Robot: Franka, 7 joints.
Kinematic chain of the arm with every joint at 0, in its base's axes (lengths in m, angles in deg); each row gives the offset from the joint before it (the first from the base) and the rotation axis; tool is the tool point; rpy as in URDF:
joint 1: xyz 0 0 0.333 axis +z
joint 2: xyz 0 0 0 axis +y
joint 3: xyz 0 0 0.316 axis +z
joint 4: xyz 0.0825 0 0 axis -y
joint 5: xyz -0.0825 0 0.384 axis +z
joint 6: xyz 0 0 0 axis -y
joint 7: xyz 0.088 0 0 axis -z
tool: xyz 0 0 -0.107 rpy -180 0 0
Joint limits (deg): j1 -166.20..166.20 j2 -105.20..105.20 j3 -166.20..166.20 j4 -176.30..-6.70 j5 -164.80..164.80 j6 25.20..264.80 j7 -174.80..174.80
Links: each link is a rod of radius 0.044 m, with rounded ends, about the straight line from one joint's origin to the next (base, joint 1, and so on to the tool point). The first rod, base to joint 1, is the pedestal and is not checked.
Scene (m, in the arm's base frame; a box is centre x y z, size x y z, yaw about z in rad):
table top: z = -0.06
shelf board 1: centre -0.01 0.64 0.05 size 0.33 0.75 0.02 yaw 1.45
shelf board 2: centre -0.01 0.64 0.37 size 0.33 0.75 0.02 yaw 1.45
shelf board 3: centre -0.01 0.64 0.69 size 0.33 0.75 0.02 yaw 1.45
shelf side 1: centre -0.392 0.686 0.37 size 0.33 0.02 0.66 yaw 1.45
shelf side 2: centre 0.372 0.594 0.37 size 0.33 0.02 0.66 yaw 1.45
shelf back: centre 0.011 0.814 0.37 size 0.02 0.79 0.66 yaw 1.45
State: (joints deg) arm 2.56 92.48 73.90 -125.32 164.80 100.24 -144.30
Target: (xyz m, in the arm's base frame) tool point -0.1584 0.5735 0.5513
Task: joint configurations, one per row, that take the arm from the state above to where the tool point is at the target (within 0.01 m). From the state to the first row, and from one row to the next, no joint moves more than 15 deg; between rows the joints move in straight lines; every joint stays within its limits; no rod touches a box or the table.
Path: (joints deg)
1: -7.87 87.50 71.46 -137.70 164.65 97.92 -144.30
2: -18.29 82.52 69.02 -150.09 164.49 95.60 -144.30
3: -28.72 77.54 66.57 -162.47 164.34 93.28 -144.30
4: -39.15 72.55 64.13 -174.86 164.18 90.96 -144.30
5: -24.98 75.78 77.05 -169.76 162.21 93.59 -144.30
6: -10.81 79.00 89.97 -164.67 160.23 96.22 -144.30
7: 3.36 82.23 102.89 -159.57 158.26 98.85 -144.30
8: 17.53 85.45 115.81 -154.48 156.29 101.48 -144.30
9: 22.37 81.79 111.70 -142.63 158.03 101.59 -144.30
10: 27.21 78.14 107.58 -130.77 159.77 101.71 -144.30
11: 32.05 74.48 103.47 -118.92 161.51 101.82 -144.30

